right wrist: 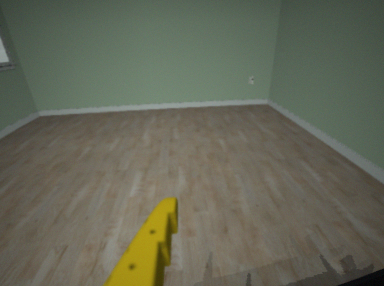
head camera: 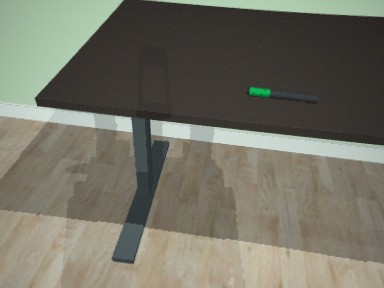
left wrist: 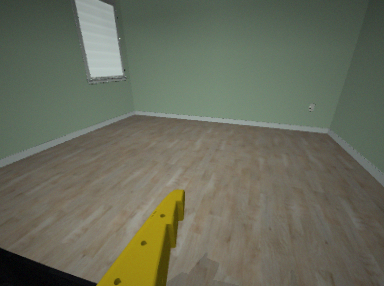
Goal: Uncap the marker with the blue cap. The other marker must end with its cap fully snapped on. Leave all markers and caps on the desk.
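Places are measured from the left arm's base along level axes (x down, y left, z ahead), in millimetres.
Pixels of known places: left hand, its tool point: (left wrist: 184,200); right hand, its tool point: (right wrist: 177,210).
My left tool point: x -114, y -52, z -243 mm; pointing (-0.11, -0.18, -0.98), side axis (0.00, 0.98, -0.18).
Behind a point stands the place of what it marks.
The marker with the green cap (head camera: 259,92) @[z 801, x 41, y -321 mm] lies on the dark desk (head camera: 210,50) @[z 1061, x 55, y -204 mm], right of the middle of the head view and near the front edge. Its dark body (head camera: 295,96) @[z 787, x 40, y -406 mm] points right, and the cap is on its left end. The marker with the blue cap does not show in any of the three views. My left gripper (left wrist: 176,197) shows one notched yellow jaw over the floor, so it is fully open and empty. My right gripper (right wrist: 171,204) also shows one notched jaw over the floor, fully open and empty. Both are away from the marker.
A grey desk leg (head camera: 141,155) @[z 1072, x 512, y 36 mm] with a long foot (head camera: 131,235) stands under the left part of the desk. The desk's front edge runs across the head view. The wrist views show wooden floor, green walls, a window (left wrist: 100,40) @[z -2912, x -647, y -2213 mm] and an outlet (left wrist: 311,107) @[z -3099, x 373, y 1260 mm] (right wrist: 251,80) @[z -3096, x 380, y 1272 mm].
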